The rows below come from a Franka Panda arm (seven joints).
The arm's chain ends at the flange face. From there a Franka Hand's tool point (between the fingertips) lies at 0.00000 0.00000 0.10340 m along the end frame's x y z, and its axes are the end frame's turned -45 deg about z.
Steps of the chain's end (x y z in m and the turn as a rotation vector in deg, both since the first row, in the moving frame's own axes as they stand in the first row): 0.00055, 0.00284, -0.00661, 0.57, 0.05, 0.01; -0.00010, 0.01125, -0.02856, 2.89, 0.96, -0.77; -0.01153, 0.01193, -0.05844, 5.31, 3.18, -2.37; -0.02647, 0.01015, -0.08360, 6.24, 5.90, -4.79; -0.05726, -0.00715, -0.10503, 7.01, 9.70, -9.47; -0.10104, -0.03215, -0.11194, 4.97, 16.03, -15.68; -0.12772, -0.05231, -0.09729, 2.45, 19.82, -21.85; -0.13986, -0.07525, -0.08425, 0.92, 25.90, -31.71; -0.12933, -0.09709, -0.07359, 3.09, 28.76, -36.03
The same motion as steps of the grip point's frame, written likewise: -0.00083, 0.00173, -0.00662, 0.37, 0.44, 0.01; -0.00313, 0.00539, -0.02871, 1.36, 2.72, -0.77; -0.00583, -0.00265, -0.05904, 1.51, 6.00, -2.37; -0.01050, -0.01262, -0.08476, 0.24, 8.58, -4.79; -0.01408, -0.04390, -0.10727, -1.90, 11.82, -9.47; -0.02072, -0.08406, -0.11632, -7.82, 14.85, -15.68; -0.02202, -0.11141, -0.10343, -12.28, 15.75, -21.85; -0.00585, -0.13195, -0.09438, -17.66, 18.96, -31.71; 0.02334, -0.14288, -0.08607, -18.15, 22.52, -36.03
